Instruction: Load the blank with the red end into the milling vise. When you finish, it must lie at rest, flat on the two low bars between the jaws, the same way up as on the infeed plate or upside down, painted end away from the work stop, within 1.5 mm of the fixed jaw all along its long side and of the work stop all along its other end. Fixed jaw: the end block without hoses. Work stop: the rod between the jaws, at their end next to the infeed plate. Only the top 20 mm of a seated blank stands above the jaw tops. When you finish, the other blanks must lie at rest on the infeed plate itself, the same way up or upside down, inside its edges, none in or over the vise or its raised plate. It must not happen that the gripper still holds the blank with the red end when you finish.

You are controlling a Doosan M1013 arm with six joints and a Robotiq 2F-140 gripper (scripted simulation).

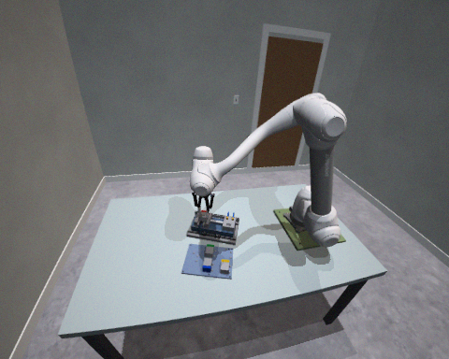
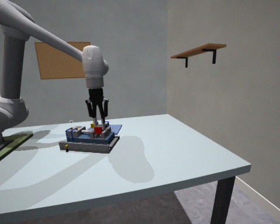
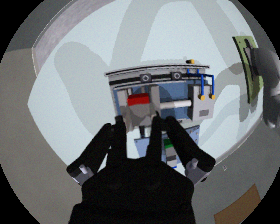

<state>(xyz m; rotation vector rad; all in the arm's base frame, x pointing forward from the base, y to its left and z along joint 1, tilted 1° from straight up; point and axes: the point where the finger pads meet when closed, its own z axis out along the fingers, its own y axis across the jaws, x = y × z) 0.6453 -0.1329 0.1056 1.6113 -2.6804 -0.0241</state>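
Right now the red-ended blank is 3 cm below my hand. Round my hand: milling vise: 6 cm behind, 4 cm to the left, 10 cm below; blue-ended blank: 5 cm ahead, 29 cm to the left, 11 cm below; green-ended blank: 1 cm ahead, 21 cm to the left, 11 cm below.
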